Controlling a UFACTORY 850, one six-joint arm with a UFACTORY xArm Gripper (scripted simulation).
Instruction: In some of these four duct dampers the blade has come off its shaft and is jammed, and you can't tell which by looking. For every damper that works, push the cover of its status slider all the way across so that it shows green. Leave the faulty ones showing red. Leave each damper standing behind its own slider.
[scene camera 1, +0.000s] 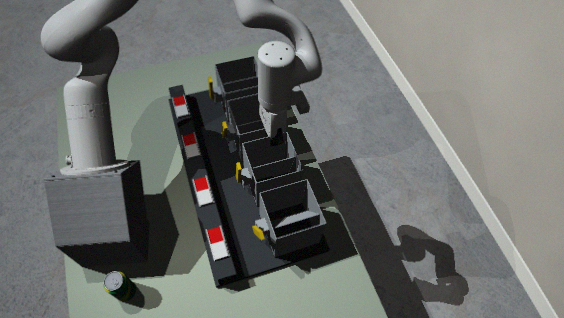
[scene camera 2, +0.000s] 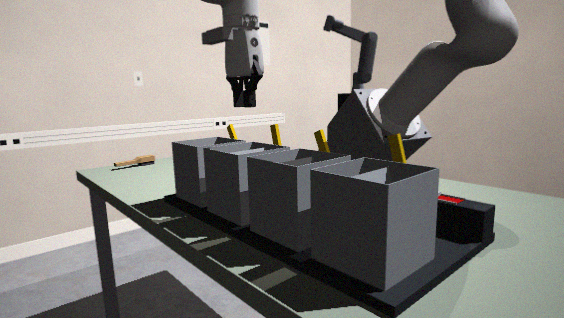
In view: my gripper (scene camera 2: 244, 107), a damper (scene camera 1: 242, 73) and a damper (scene camera 1: 289, 195).
My gripper is seen too in scene camera 1 (scene camera 1: 272, 138).
